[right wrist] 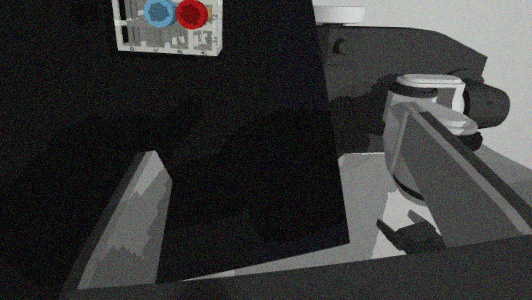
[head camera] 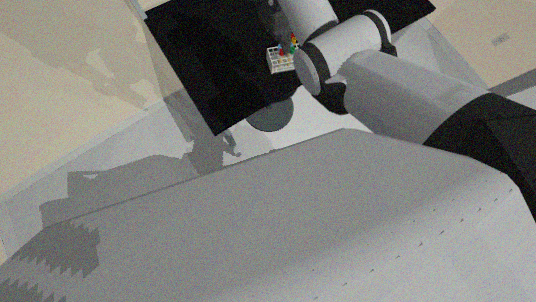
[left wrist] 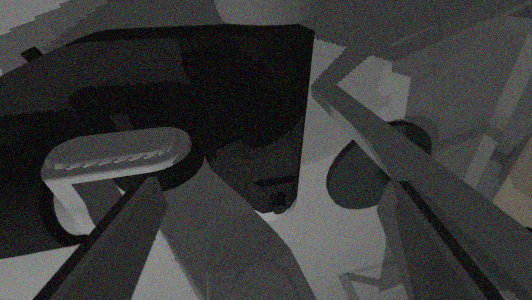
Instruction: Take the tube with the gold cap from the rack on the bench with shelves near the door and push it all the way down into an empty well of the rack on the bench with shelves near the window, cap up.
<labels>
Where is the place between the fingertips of my left gripper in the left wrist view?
At 270, 193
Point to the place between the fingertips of my left gripper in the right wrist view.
393, 217
</labels>
